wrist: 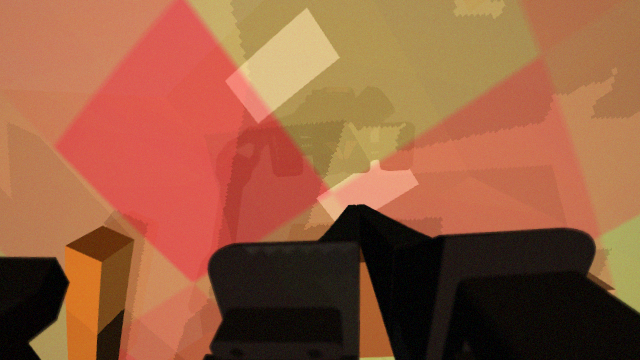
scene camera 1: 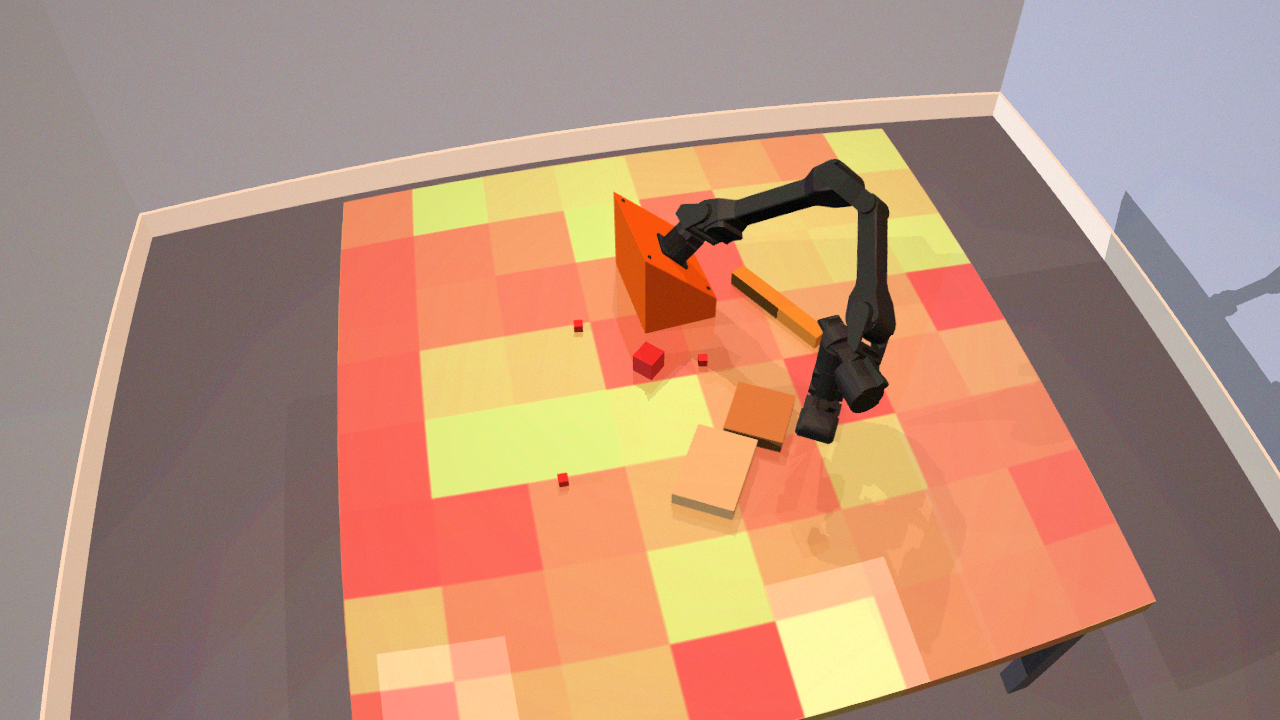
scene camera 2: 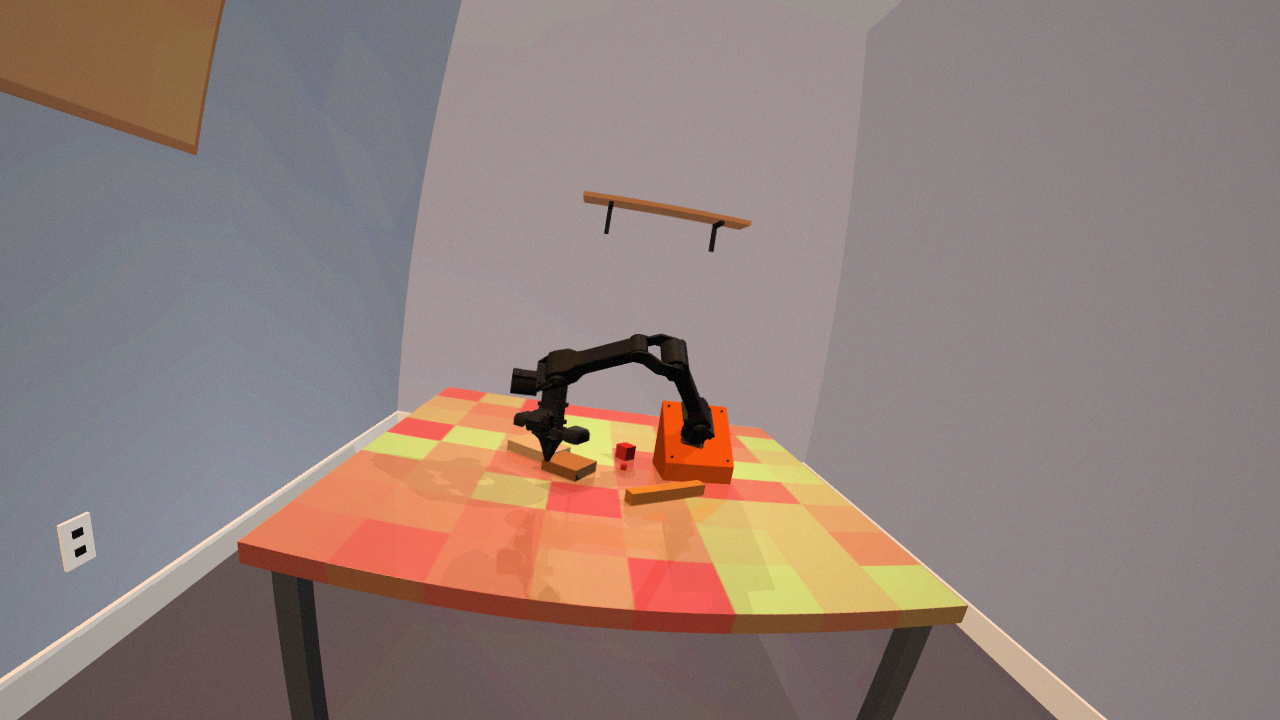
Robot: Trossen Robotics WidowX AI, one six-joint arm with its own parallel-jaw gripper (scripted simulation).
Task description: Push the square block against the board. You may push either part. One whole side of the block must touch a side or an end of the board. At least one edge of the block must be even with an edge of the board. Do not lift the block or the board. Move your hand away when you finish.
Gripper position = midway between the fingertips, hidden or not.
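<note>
A red cube (scene camera 1: 648, 360) is visible; in the wrist view it is out of frame. Also present: a tan board (scene camera 1: 712, 477) (scene camera 2: 527, 445) and a square block (scene camera 1: 755, 412) (scene camera 2: 567, 465). My gripper (scene camera 1: 818, 420) (scene camera 2: 547, 461) (wrist: 355, 212) holds nothing and is shut.
</note>
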